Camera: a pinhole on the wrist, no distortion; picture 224 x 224 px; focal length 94.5 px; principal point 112.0 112.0 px. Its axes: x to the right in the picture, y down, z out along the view. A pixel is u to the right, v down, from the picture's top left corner.
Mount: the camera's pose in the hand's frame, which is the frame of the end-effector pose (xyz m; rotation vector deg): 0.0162 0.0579 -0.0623 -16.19 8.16 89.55
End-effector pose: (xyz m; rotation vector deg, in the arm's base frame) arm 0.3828 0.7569 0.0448 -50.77 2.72 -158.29
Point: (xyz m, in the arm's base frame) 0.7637 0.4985 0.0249
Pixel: 166 178
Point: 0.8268 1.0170 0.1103
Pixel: 24 211
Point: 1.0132 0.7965 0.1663
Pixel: 92 181
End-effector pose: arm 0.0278 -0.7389 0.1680 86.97 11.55 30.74
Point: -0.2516 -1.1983 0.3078
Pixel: 123 203
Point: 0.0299 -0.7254 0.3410
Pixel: 210 75
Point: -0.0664 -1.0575 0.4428
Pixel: 147 149
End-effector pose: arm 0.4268 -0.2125 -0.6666 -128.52 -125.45 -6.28
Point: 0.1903 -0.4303 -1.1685
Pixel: 20 158
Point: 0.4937 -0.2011 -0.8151
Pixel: 87 109
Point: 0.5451 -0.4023 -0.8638
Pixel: 107 176
